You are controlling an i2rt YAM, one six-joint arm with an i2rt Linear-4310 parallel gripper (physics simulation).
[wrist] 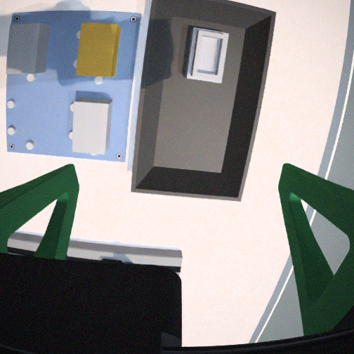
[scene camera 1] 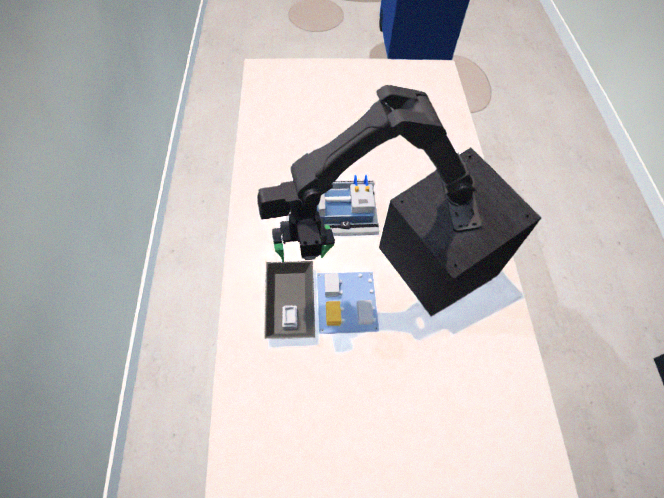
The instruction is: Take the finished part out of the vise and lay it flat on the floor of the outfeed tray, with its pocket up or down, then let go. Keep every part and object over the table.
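Where they show: arm's base, origin of its link: (scene camera 1: 459,196).
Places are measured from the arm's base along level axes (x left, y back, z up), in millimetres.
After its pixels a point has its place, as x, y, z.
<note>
The finished part (scene camera 1: 289,316) {207, -464, -255} (wrist: 208,53), a pale block with a rectangular pocket, lies flat on the floor of the dark grey outfeed tray (scene camera 1: 270,300) {152, -518, -260} (wrist: 237,125), pocket up, near one short end and clear of the walls. My gripper (scene camera 1: 302,258) {143, -421, -42} (wrist: 178,174) is open and empty. It hangs above the table beside the tray's other short end, between the tray and the vise, with no contact with the part. The vise (scene camera 1: 363,199) {-146, -222, -191} (wrist: 150,255) stands behind the tray. The arm hides some of it in the scene view, and part of its edge shows in the wrist view.
A blue fixture plate (scene camera 1: 351,292) {130, -280, -280} (wrist: 47,95) lies beside the tray, with a yellow block (scene camera 1: 333,313) {209, -341, -244} (wrist: 97,50), a white block (scene camera 1: 332,284) {118, -337, -244} (wrist: 91,126) and a grey block (scene camera 1: 365,311) {208, -250, -243} (wrist: 26,49). The black robot base box (scene camera 1: 407,268) {94, -117, -213} stands to the right.
</note>
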